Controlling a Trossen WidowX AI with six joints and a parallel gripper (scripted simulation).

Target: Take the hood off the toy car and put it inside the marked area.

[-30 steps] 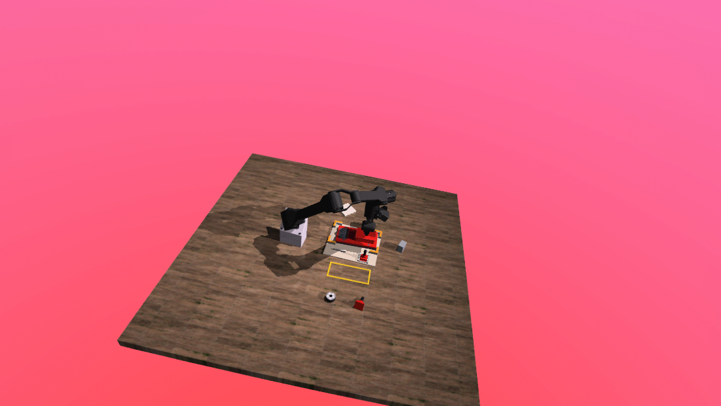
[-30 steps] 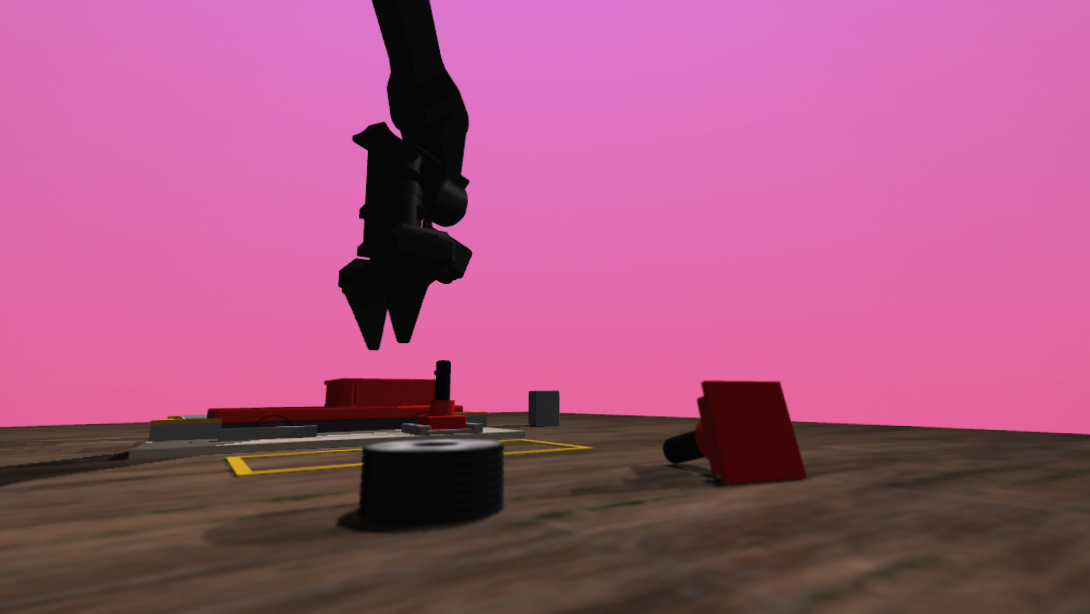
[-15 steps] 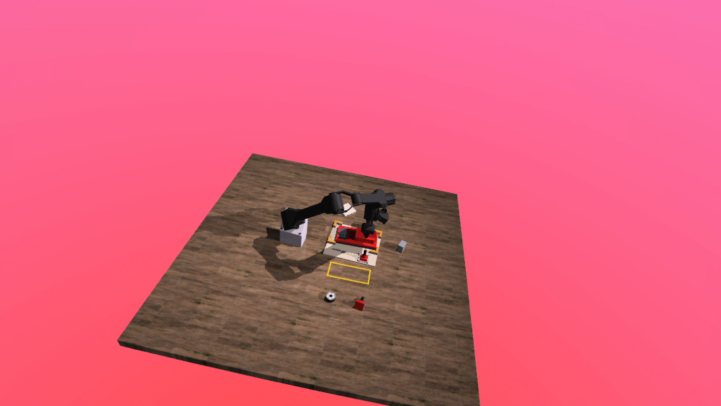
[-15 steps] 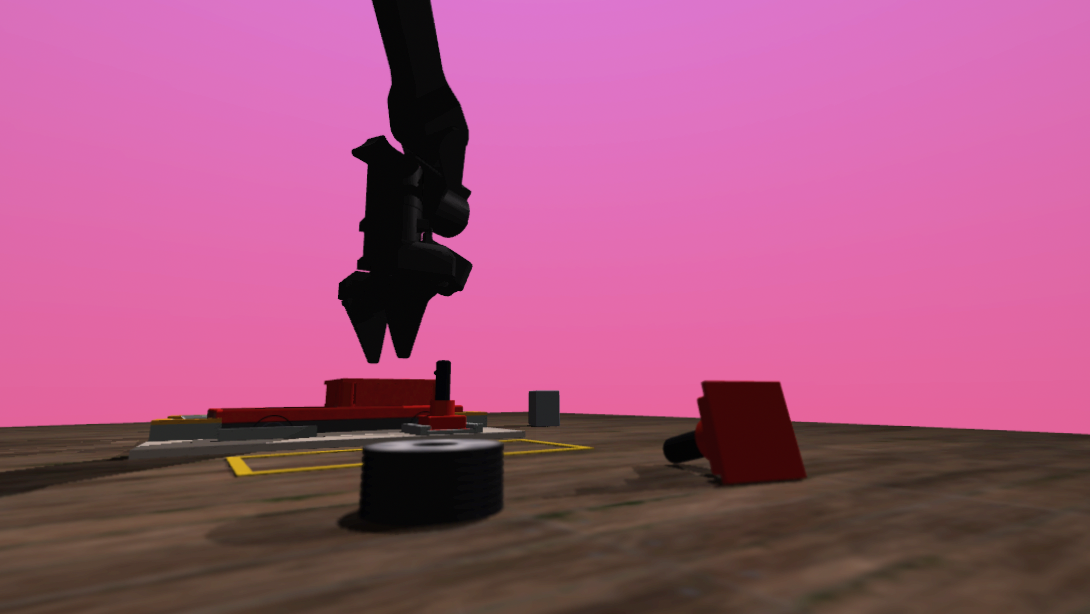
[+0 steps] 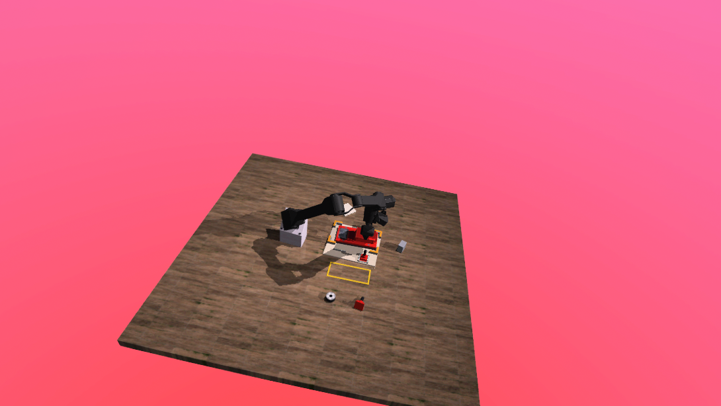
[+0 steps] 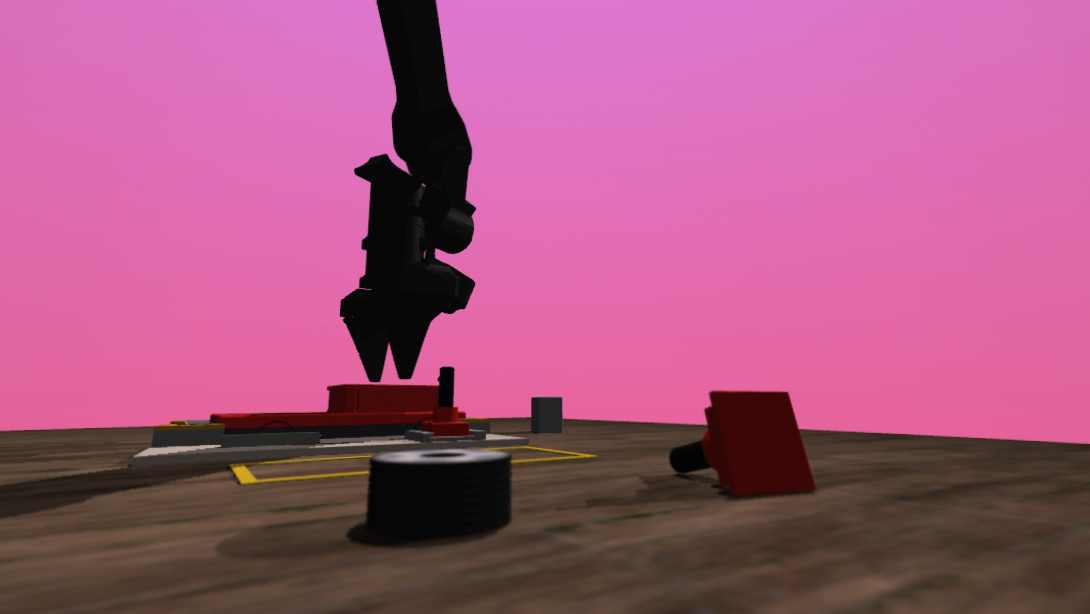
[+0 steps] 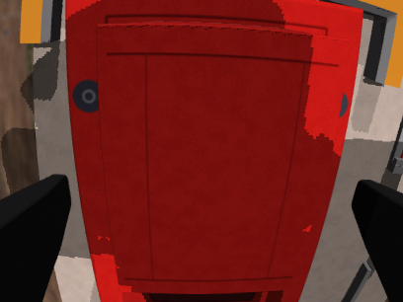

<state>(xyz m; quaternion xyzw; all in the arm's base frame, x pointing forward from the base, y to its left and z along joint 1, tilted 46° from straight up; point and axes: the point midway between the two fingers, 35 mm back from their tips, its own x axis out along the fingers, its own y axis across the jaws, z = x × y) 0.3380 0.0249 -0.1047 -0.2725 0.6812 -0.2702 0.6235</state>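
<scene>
The red hood is 1 cm below my gripper tip. Round my gripper tip: grey cube: 18 cm ahead, 4 cm below; black wheel: 9 cm behind, 38 cm to the right, 5 cm below; white flat plate: 13 cm behind, 20 cm to the left, 5 cm below.
</scene>
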